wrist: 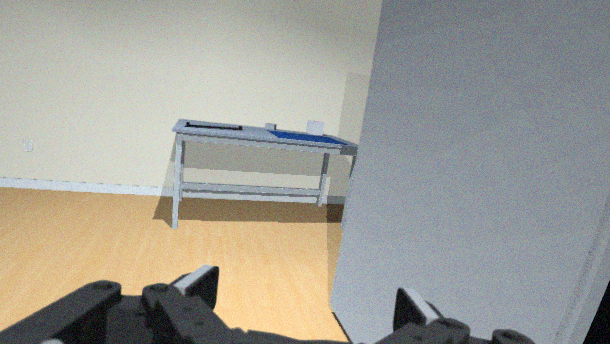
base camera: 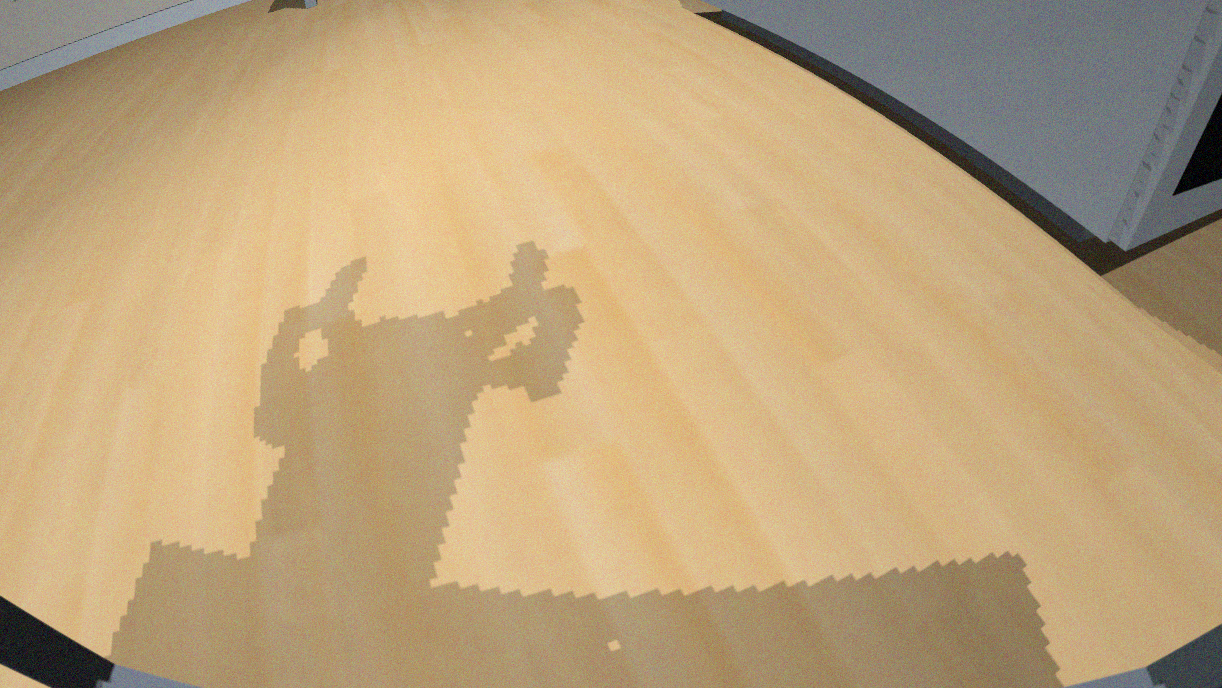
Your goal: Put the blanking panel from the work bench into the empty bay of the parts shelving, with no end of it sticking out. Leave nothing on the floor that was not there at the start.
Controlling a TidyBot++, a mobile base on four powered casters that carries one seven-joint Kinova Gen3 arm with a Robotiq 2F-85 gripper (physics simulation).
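Places are measured from the arm's base along level axes (x right, y ahead, z up), in millimetres.
Where they show: gripper, fingertip midpoint: [wrist: 305,297].
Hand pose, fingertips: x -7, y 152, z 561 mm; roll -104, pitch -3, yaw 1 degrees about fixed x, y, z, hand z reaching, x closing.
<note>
After its pixels a point has its place.
The work bench [wrist: 255,131] {x -633, y 2649, z 365 mm} stands far off against the wall in the wrist view, left of a large grey side face. A long dark thing [wrist: 213,126] {x -931, y 2458, z 377 mm} lies at the left end of its top; it is too small to tell whether it is the blanking panel. My gripper [wrist: 305,297] {x -7, y 152, z 561 mm} is open, with nothing between its fingers, far from the bench. A tall grey unit [base camera: 966,76] {x 420, y 803, z -268 mm} [wrist: 470,150] {x 380, y 899, z 595 mm} stands on the right, with a dark opening at its right edge. I cannot tell whether it is the parts shelving; no bay shows clearly.
A blue mat [wrist: 305,136] {x -225, y 2832, z 368 mm}, a small grey block [wrist: 270,126] {x -576, y 2985, z 396 mm} and a pale box [wrist: 315,127] {x -165, y 3128, z 439 mm} are on the bench's middle and right part. The grey unit hides the bench's right end. Wooden floor [base camera: 726,341] {x 74, y 475, z -397 mm} [wrist: 270,245] {x -317, y 2169, z -397 mm} stretches ahead, with my arm's shadow on it in the base view.
</note>
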